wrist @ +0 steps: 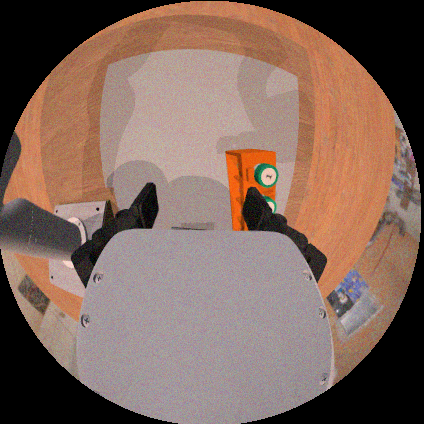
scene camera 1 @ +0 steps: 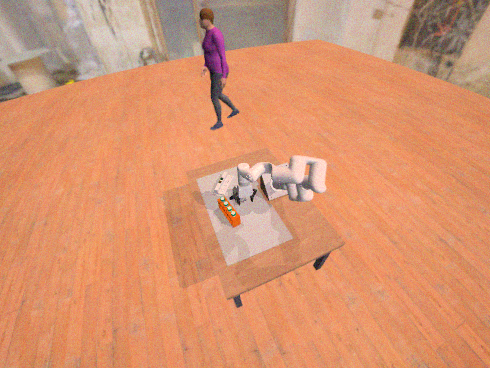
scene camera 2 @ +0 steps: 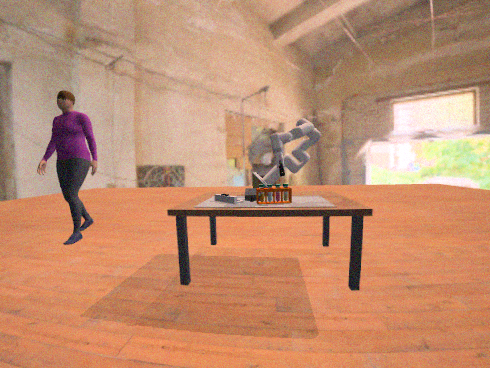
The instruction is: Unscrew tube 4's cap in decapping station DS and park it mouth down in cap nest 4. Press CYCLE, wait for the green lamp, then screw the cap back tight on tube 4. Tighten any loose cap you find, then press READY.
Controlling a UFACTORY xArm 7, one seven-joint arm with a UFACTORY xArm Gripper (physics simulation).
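Frame: origin at the arm's base, x ahead, y left, z up, level; centimetres.
Seen in the pictures: gripper, fingertip midpoint: point(wrist: 200, 197) point(scene camera 1: 245, 202) point(scene camera 2: 282, 176); arm's base, origin of the base link: point(wrist: 72, 242) point(scene camera 1: 277, 183) point(scene camera 2: 265, 183).
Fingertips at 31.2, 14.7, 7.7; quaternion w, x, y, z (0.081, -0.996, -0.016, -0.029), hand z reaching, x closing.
Observation:
Pixels of each thing's top centre, then the offset from my fingertips to it, as dx, dy, dz. Level surfaces: height alone.
- orange rack, middle of its top: point(wrist: 261, 217) point(scene camera 2: 273, 187) point(scene camera 1: 228, 206) +11.5, -5.6, -6.5
- end cap, middle of its top: point(wrist: 268, 176) +9.6, +2.0, -4.6
- pale block, middle of its top: point(scene camera 2: 228, 193) point(scene camera 1: 224, 180) +6.6, -37.1, -11.4
- dark grey box, middle of its top: point(scene camera 2: 253, 188) -1.2, -20.4, -8.4
- grey mat, its level: dz -16.7
My gripper point(scene camera 1: 245, 201) point(scene camera 2: 282, 170) point(wrist: 200, 197) is open and empty, above the mat beside the orange rack point(scene camera 1: 236, 221) point(scene camera 2: 274, 203) point(wrist: 232, 175). The rack stands upright and holds several tubes with green-rimmed white caps. In the wrist view the end cap point(wrist: 269, 176) bears a mark like a 1; the cap behind it point(wrist: 271, 205) is partly hidden by the right finger. A pale block point(scene camera 1: 223, 183) point(scene camera 2: 227, 199) with dark spots lies past the rack; its labels are unreadable. A dark grey box point(scene camera 2: 250, 194) stands near the rack. CYCLE, READY and the lamp cannot be made out.
A grey mat point(scene camera 1: 255, 240) point(wrist: 200, 100) lies on the wooden table point(scene camera 1: 310, 232) point(scene camera 2: 270, 213) point(wrist: 70, 125). The arm's base plate point(wrist: 92, 209) is at the left in the wrist view. A person in purple point(scene camera 1: 215, 55) point(scene camera 2: 75, 135) is on the floor away from the table.

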